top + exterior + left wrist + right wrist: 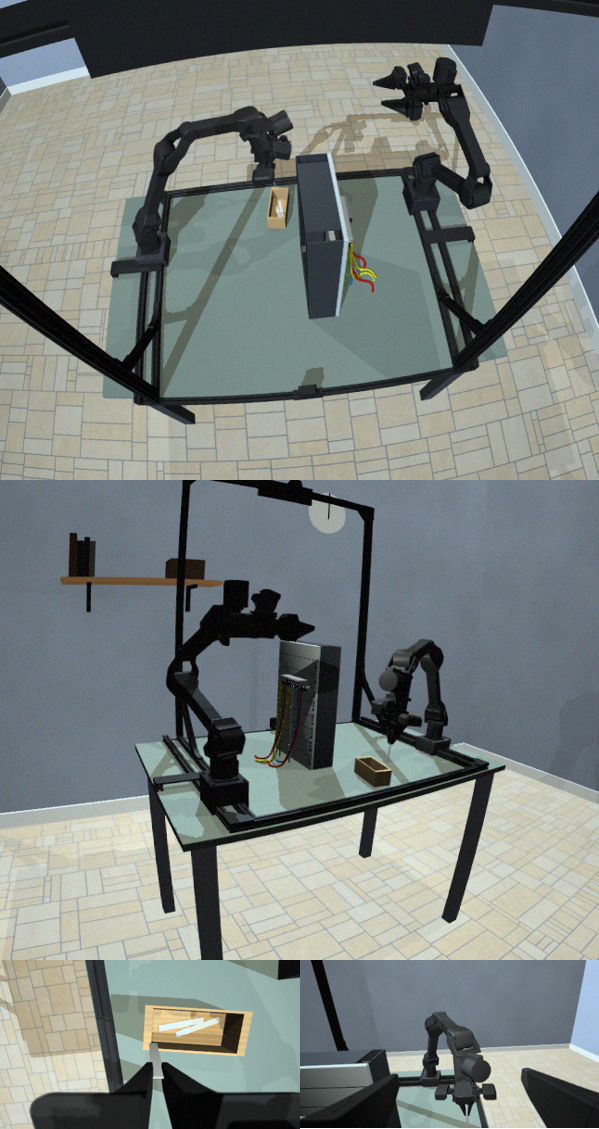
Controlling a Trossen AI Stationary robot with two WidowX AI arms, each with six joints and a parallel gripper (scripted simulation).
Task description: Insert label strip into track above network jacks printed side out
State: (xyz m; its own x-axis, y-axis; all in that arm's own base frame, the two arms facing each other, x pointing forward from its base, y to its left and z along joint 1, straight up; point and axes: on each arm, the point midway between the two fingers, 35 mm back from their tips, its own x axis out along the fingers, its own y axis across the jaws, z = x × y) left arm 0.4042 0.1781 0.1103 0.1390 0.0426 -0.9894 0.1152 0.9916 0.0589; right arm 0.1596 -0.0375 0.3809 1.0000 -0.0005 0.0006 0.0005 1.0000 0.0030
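Right now the blue-white label strip is 10 mm to the right of my left hand and 50 mm below it. Also, from my left hand: box 50 mm behind, 10 mm to the right, 150 mm below.
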